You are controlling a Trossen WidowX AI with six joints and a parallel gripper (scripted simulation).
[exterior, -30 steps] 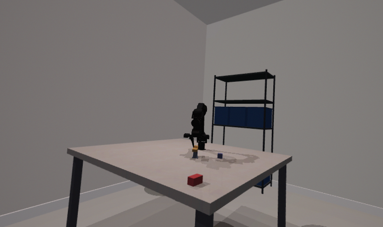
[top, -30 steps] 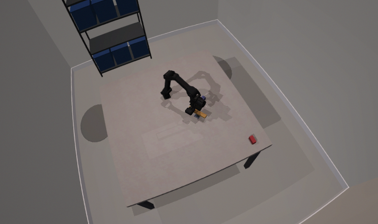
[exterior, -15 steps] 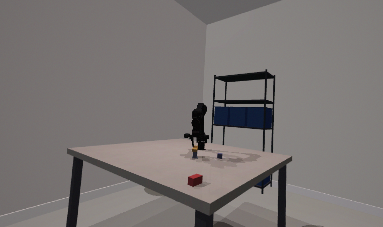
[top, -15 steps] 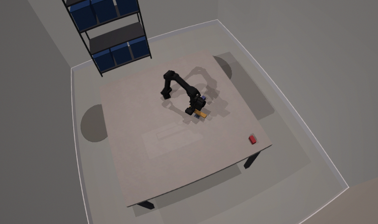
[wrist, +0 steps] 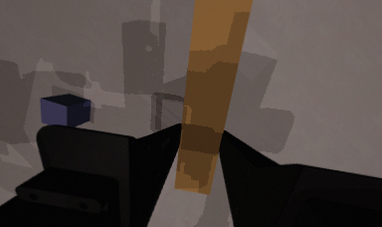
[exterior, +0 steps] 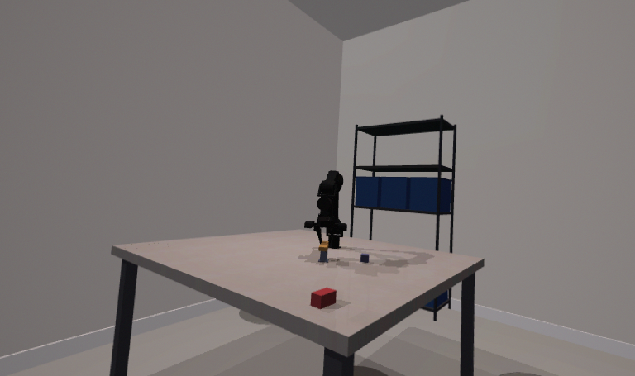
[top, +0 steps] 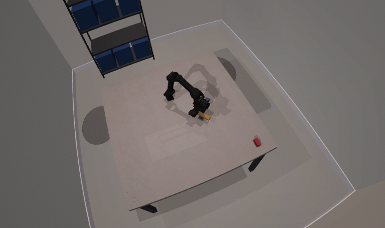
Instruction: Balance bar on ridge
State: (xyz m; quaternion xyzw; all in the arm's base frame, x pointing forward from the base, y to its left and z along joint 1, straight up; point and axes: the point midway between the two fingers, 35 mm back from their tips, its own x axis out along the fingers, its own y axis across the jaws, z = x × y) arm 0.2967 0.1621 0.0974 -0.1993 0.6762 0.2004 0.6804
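Now: the orange bar 30 mm ahead of my gripper tip and 20 mm to the left of it. From my gripper tip the other things lie so: red block 440 mm ahead, 340 mm to the left, 50 mm below; small cube 140 mm to the left, 120 mm behind, 50 mm below.
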